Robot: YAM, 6 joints.
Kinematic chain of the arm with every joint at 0, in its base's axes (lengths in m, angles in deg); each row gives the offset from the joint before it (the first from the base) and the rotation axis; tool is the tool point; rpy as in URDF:
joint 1: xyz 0 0 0.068 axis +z
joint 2: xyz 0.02 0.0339 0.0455 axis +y
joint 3: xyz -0.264 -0.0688 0 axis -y
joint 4: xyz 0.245 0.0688 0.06 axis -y
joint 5: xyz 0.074 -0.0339 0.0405 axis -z
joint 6: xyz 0.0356 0 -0.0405 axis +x
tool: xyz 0 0 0 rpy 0 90 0
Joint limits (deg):
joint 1: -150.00..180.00
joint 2: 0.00..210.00
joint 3: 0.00..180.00
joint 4: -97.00..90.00
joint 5: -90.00..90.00
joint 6: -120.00..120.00
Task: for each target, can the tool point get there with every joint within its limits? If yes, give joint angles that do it. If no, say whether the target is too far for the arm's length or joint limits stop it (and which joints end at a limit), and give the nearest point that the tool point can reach.
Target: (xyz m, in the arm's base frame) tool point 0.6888 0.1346 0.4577
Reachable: no: too far | nearest point 0.5679 0.1110 0.3955 | short by 0.138 m
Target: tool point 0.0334 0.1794 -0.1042
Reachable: yes | joints 89.97 155.97 33.24 32.92 69.13 96.88
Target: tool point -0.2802 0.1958 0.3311
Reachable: yes | joints 147.72 82.89 65.00 3.55 26.53 -98.47
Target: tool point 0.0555 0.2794 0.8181
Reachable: no: too far | nearest point 0.0468 0.2356 0.6993 | short by 0.127 m
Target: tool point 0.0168 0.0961 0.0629
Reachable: yes | joints 85.07 121.58 27.88 -71.80 13.85 -56.63
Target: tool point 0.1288 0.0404 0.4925
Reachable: yes | joints 31.95 50.00 62.45 37.93 72.37 -9.59
